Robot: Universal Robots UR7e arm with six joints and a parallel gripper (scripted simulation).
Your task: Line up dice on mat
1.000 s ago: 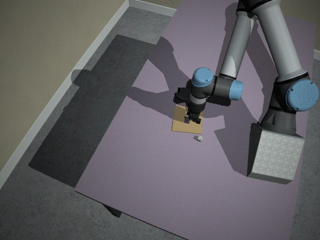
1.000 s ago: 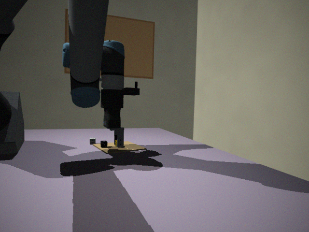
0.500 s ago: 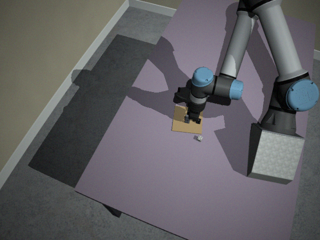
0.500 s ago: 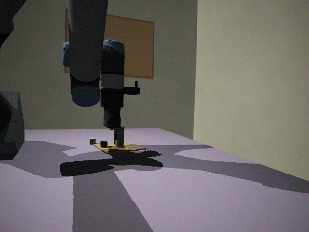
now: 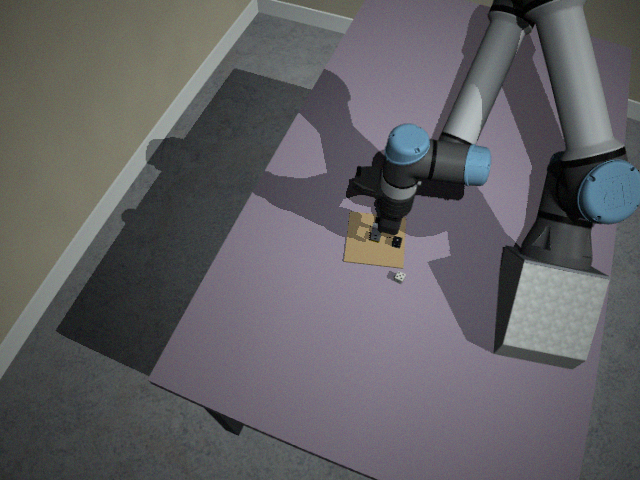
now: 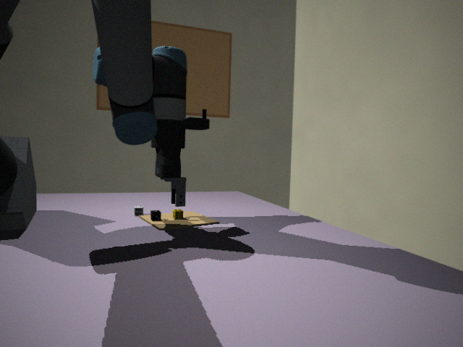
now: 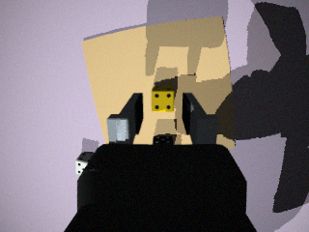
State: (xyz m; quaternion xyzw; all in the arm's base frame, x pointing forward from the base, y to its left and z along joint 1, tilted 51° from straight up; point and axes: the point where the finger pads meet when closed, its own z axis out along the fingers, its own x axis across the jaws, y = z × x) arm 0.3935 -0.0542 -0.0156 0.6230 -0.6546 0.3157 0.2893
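The yellow die is 4 cm below my hand. Round my hand: white die 9 cm to the left, 7 cm behind, 4 cm below; tan mat 5 cm below; black die 5 cm behind, 4 cm below.
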